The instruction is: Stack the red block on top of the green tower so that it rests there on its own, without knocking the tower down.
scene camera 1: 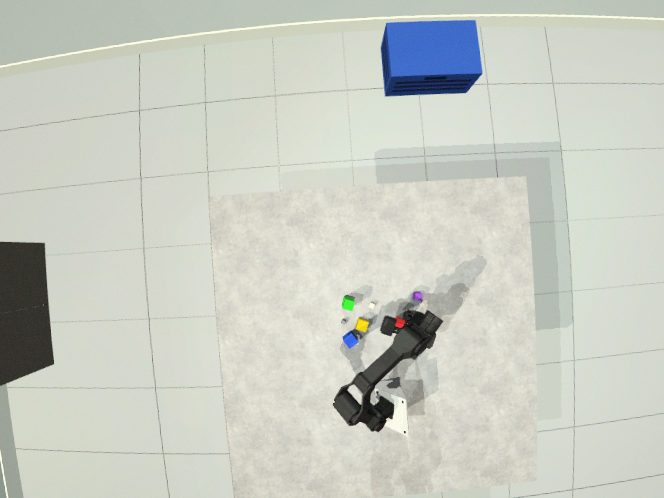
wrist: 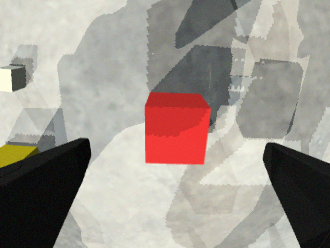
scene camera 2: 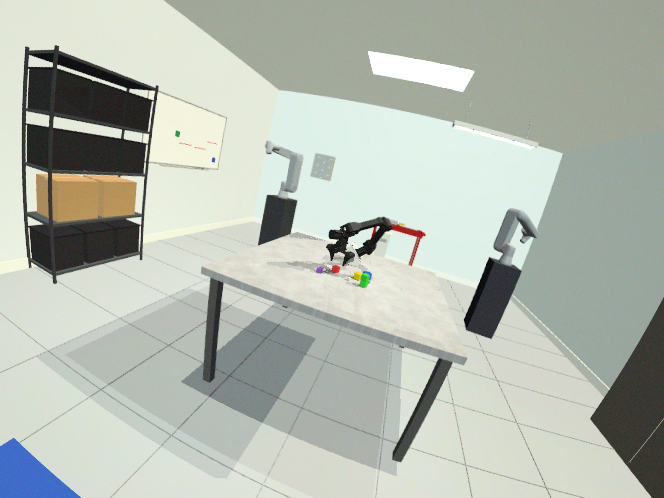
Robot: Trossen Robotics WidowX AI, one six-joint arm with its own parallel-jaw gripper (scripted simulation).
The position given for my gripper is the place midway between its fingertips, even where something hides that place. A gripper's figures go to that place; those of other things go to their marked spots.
Scene:
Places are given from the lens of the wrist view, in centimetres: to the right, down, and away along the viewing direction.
my gripper (wrist: 178, 149): 1, 1, 10
red block (wrist: 176, 124): 1, 0, 11

